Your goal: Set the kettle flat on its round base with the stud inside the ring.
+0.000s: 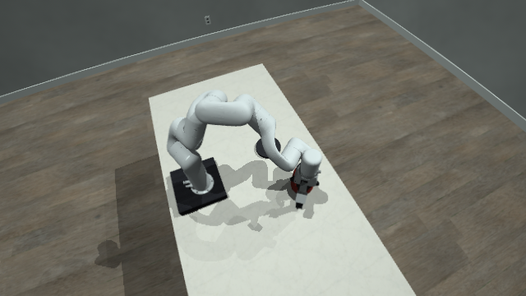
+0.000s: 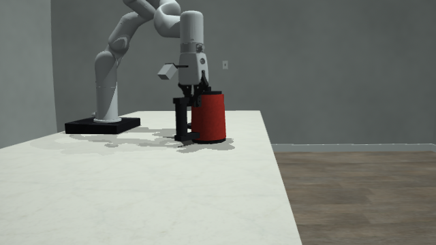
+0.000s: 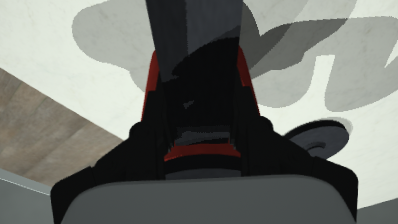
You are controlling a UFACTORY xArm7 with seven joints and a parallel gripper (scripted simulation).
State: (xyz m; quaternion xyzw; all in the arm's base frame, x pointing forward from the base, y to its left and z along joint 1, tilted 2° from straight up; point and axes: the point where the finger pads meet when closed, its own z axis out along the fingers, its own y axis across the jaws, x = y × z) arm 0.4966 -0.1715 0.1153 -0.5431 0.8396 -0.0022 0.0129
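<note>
Now: hand 1 cm short of the red kettle, 3 cm to the right of it and 5 cm above it. Round my hand: round black base (10 cm behind, 34 cm to the left, 13 cm below).
</note>
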